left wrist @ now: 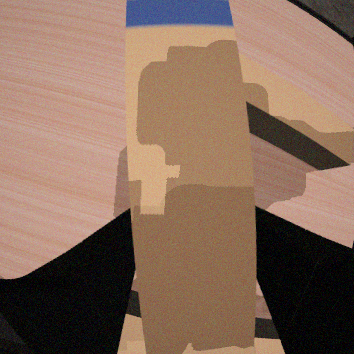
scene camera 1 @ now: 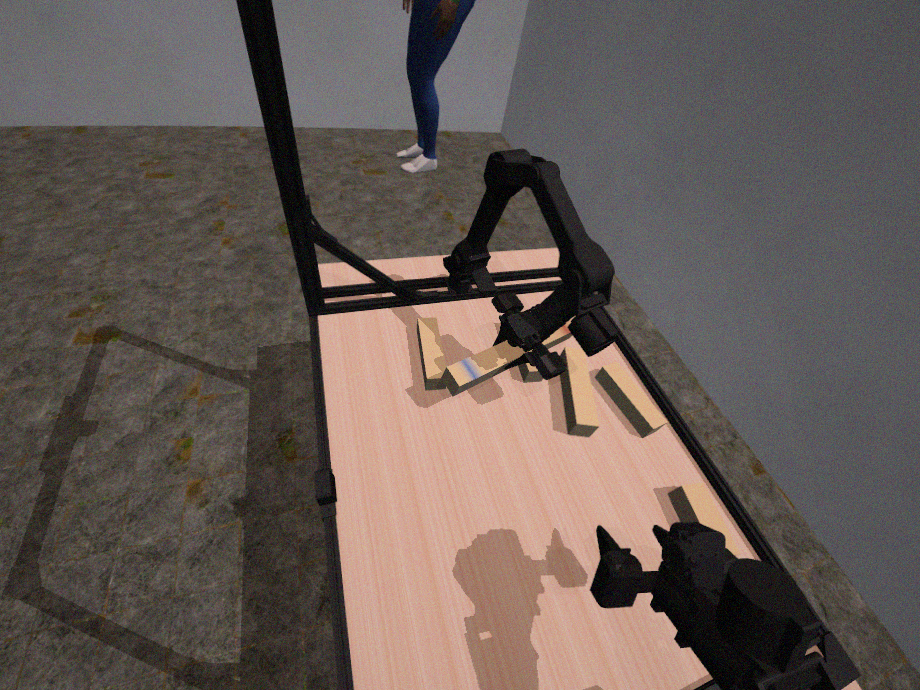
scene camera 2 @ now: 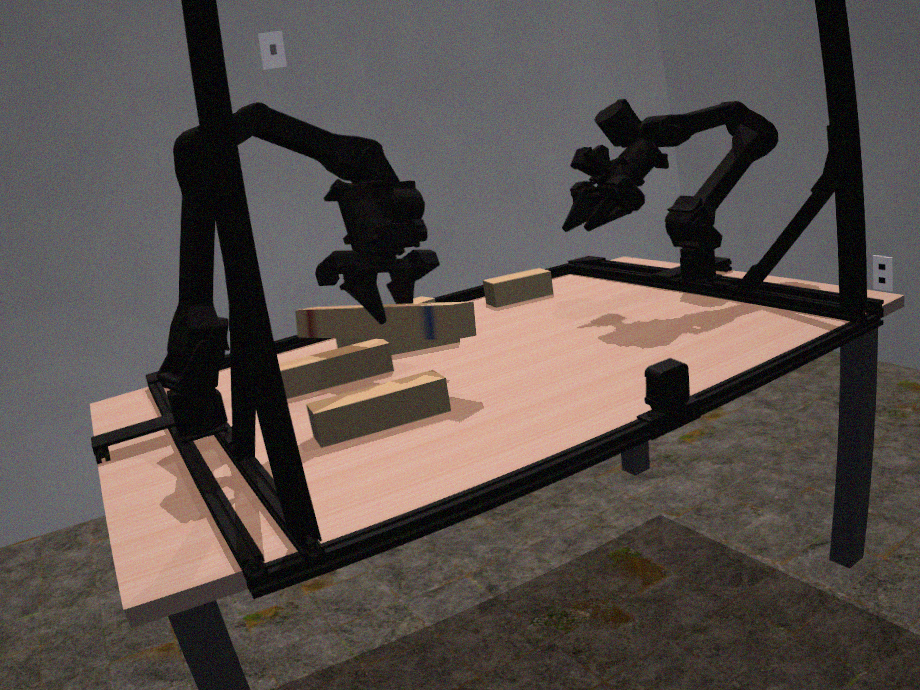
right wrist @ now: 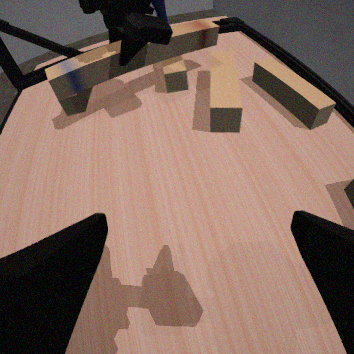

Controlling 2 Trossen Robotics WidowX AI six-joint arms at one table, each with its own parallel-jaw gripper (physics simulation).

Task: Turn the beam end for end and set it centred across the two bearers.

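Pixels of known places: left gripper, fingertip midpoint: (left wrist: 188, 214) (scene camera 1: 499, 358) (scene camera 2: 396, 322) (right wrist: 116, 58); right gripper, fingertip midpoint: (scene camera 1: 626, 527) (scene camera 2: 574, 229) (right wrist: 201, 222); left arm's base at its link origin: (scene camera 1: 458, 285) (scene camera 2: 201, 430); right arm's base at its link origin: (scene camera 2: 699, 278).
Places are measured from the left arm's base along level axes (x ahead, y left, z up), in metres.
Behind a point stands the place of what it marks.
Observation:
The long wooden beam (scene camera 1: 491, 359) {x 0.315, y -0.041, z 0.097 m} (scene camera 2: 408, 324) {x 0.294, y -0.062, z 0.077 m} (left wrist: 195, 235) {x 0.302, y -0.006, z 0.095 m} (right wrist: 170, 46) {x 0.289, y 0.090, z 0.066 m} has a blue band near one end and a red band near the other. My left gripper (scene camera 1: 512, 347) {x 0.300, y -0.012, z 0.072 m} (scene camera 2: 393, 310) {x 0.300, y -0.012, z 0.072 m} is shut on it between the bands. The blue end lies at the lower left in scene camera 1, over the near end of one block (scene camera 1: 428, 356) {x 0.234, y -0.141, z 0.025 m} (scene camera 2: 378, 412) {x 0.199, y -0.148, z 0.005 m} (right wrist: 76, 104) {x 0.294, y -0.124, z 0.002 m}. A second block (scene camera 1: 530, 373) {x 0.315, y 0.070, z 0.017 m} (scene camera 2: 338, 365) {x 0.231, y 0.073, z 0.011 m} (right wrist: 176, 80) {x 0.316, y 0.087, z 0.005 m} shows below the beam's middle. I cannot tell whether beam and blocks touch. My right gripper (scene camera 1: 627, 531) {x 0.658, y 0.034, z 0.133 m} (scene camera 2: 577, 228) {x 0.658, y 0.034, z 0.133 m} (right wrist: 201, 222) {x 0.658, y 0.034, z 0.133 m} is open and empty above the table.
Two more blocks, one wide-topped (scene camera 1: 581, 393) {x 0.392, y 0.152, z 0.031 m} (right wrist: 226, 90) {x 0.423, y 0.147, z 0.031 m} and one beside the rail (scene camera 1: 630, 401) {x 0.430, y 0.260, z 0.023 m} (right wrist: 295, 92) {x 0.450, y 0.262, z 0.022 m}, lie right of the second block in scene camera 1. Another block (scene camera 1: 702, 508) {x 0.663, y 0.265, z 0.028 m} (scene camera 2: 518, 288) {x 0.667, y 0.245, z 0.008 m} lies near my right gripper. Dark rails edge the table (scene camera 1: 416, 519) {x 0.537, y -0.232, z -0.019 m} (scene camera 2: 520, 430) {x 0.313, y -0.279, z -0.019 m}.

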